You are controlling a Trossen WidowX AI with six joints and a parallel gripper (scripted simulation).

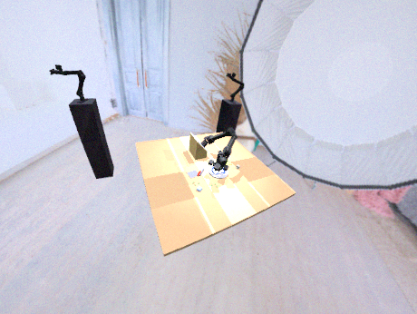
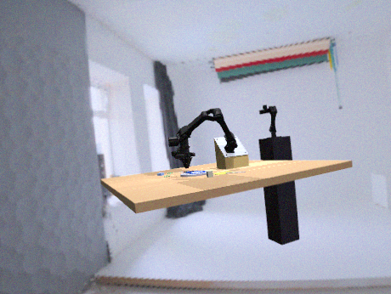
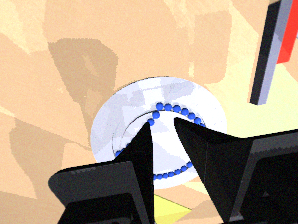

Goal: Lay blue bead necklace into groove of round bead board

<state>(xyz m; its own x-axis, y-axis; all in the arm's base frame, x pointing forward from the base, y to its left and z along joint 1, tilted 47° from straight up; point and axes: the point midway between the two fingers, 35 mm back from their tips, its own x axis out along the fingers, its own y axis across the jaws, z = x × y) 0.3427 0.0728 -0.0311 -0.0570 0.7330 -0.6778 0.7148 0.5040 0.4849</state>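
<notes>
The round bead board is 40 mm to the left of my gripper tip, 40 mm behind it and 30 mm below it. Round my gripper tip: yellow flat piece: 200 mm to the left, 170 mm behind, 40 mm below; then pale blue cube: 230 mm to the right, 130 mm ahead, 40 mm below; then red-and-grey object: 140 mm to the right, 70 mm behind, 40 mm below.
</notes>
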